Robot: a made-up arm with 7 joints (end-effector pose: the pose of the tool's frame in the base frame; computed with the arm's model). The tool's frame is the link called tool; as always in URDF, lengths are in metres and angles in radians. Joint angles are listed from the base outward.
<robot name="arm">
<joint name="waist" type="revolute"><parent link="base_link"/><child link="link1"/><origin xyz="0 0 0.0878"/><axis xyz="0 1 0"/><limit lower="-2.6" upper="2.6"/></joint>
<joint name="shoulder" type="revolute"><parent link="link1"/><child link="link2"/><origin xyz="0.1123 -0.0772 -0.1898"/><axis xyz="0 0 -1"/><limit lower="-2.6" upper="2.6"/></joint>
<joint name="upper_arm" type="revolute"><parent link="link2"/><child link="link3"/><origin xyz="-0.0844 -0.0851 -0.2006"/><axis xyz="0 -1 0"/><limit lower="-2.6" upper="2.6"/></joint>
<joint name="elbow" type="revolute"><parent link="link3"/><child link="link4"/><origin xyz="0.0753 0.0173 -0.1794"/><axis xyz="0 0 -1"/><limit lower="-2.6" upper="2.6"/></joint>
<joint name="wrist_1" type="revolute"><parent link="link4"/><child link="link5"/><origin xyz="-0.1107 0.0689 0.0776"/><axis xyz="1 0 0"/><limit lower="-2.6" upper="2.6"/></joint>
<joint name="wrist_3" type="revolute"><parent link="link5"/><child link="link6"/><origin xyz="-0.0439 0.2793 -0.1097"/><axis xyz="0 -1 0"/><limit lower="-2.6" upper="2.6"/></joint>
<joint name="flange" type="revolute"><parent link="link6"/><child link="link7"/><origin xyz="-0.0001 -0.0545 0.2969"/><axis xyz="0 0 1"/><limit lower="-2.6" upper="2.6"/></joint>
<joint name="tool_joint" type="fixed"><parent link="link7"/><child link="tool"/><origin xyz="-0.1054 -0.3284 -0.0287"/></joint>
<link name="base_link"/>
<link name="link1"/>
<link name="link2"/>
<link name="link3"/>
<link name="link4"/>
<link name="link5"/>
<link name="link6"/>
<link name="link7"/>
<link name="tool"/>
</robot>
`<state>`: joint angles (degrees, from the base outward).
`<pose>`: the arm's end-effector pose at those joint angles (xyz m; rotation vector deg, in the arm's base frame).
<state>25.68 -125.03 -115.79 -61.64 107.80 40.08 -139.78</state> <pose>0.0770 0.4542 -0.5482 -151.58 -14.95 -75.57</pose>
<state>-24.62 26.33 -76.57 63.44 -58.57 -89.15 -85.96</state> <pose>0.3356 0.0359 -0.7890 94.63 -84.79 42.09</pose>
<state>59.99 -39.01 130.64 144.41 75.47 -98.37 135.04</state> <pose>-0.1100 -0.8203 -0.1399 -0.71 -176.44 19.93</pose>
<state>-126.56 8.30 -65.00 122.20 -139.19 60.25 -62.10</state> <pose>0.3379 0.4461 0.5557 -64.54 0.15 -87.58</pose>
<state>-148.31 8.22 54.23 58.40 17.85 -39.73 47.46</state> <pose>0.0112 -0.2850 0.4866 -3.17 157.91 -52.67</pose>
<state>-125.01 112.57 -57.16 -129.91 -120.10 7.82 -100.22</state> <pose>0.9244 0.3426 0.5180 -77.76 95.55 62.70</pose>
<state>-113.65 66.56 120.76 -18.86 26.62 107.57 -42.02</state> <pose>0.2055 -0.4980 0.6647 40.17 55.45 -28.19</pose>
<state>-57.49 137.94 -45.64 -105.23 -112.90 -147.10 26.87</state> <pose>0.3709 -0.1869 -0.2696 74.66 66.96 -47.58</pose>
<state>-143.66 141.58 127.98 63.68 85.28 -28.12 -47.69</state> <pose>0.2317 -0.2068 0.6363 -13.47 92.30 28.58</pose>
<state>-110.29 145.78 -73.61 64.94 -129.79 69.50 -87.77</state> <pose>-0.2312 -0.0777 0.5800 49.42 2.93 -58.29</pose>
